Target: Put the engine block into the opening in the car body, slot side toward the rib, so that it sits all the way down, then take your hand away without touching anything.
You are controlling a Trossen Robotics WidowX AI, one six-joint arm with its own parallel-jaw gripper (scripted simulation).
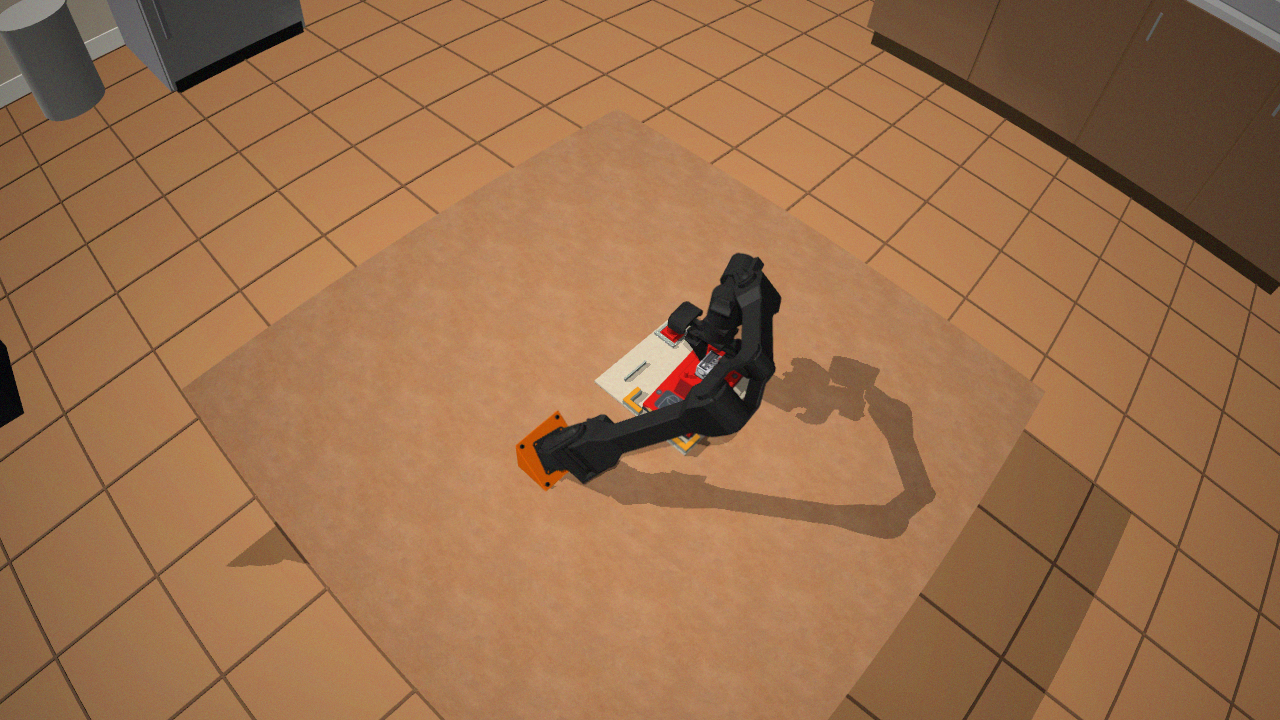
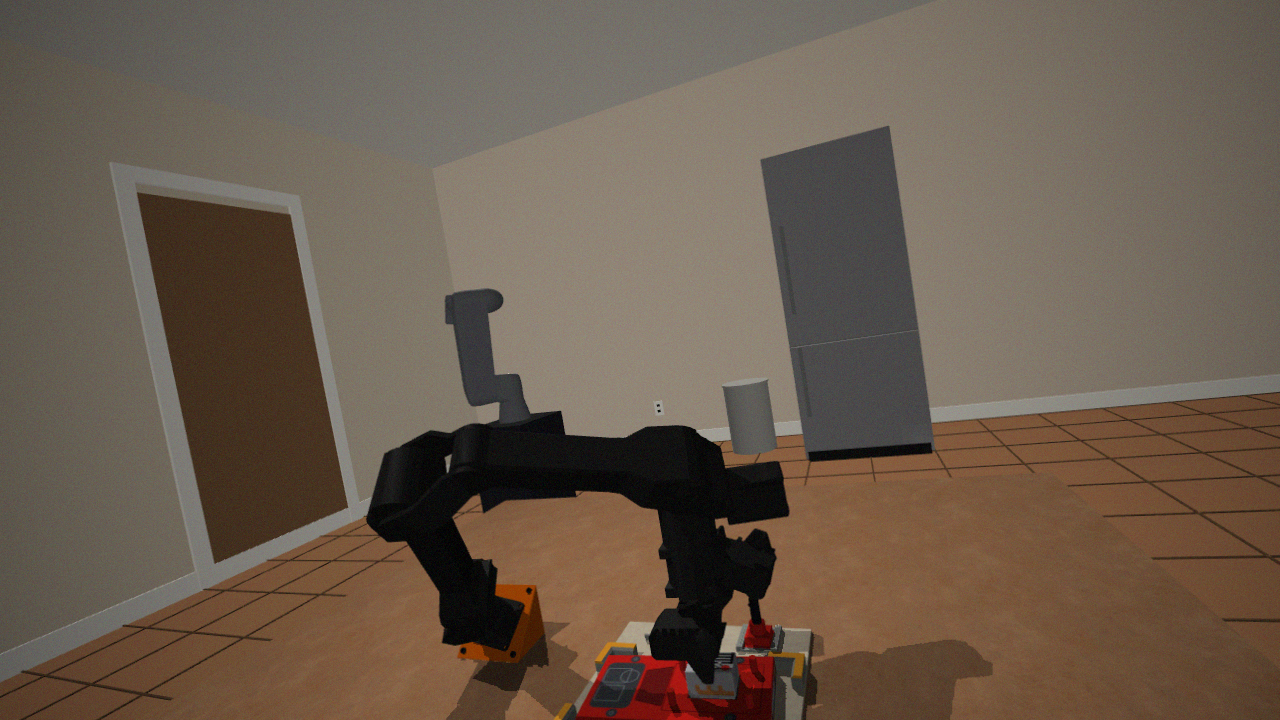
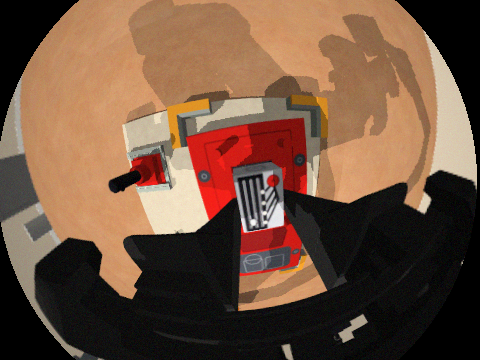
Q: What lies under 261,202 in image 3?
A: A grey engine block.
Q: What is my gripper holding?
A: A grey engine block.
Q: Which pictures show my gripper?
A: Image 1, image 2 and image 3: all of them.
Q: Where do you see a red car body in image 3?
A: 214,154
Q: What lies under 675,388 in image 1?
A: A red car body.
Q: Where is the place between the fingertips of my gripper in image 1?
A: At 710,365
